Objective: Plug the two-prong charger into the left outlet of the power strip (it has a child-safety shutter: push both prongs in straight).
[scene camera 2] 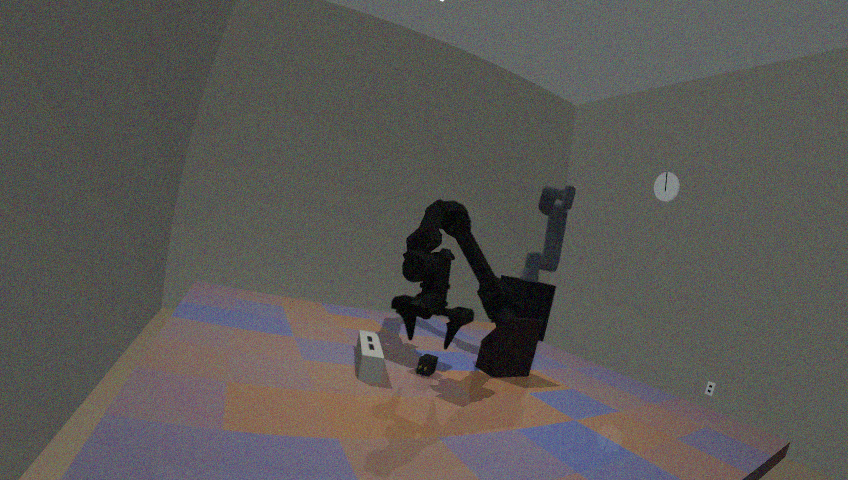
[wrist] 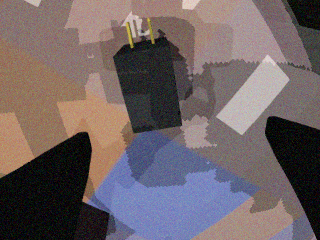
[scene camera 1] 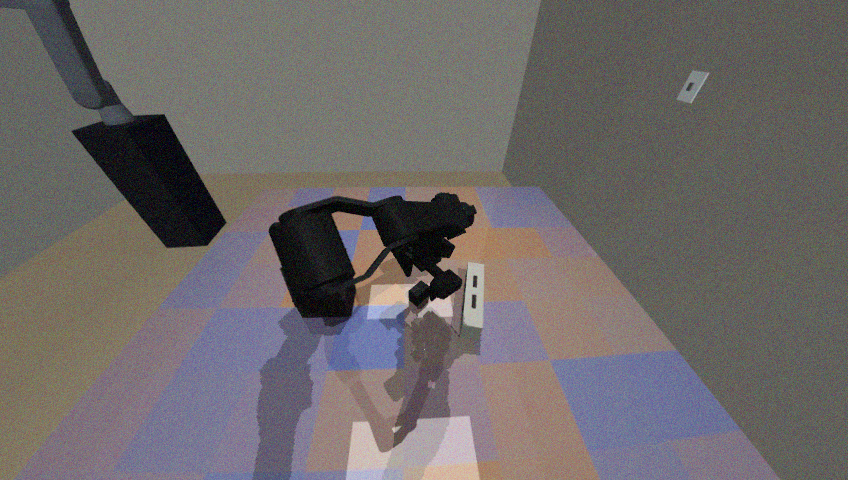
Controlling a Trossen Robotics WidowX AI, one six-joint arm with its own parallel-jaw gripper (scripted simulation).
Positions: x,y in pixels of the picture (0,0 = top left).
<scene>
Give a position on a two-prong charger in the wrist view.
At 147,81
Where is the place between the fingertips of my gripper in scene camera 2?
427,344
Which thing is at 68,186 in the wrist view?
My gripper.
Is my gripper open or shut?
Open.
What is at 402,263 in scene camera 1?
My gripper.
</scene>
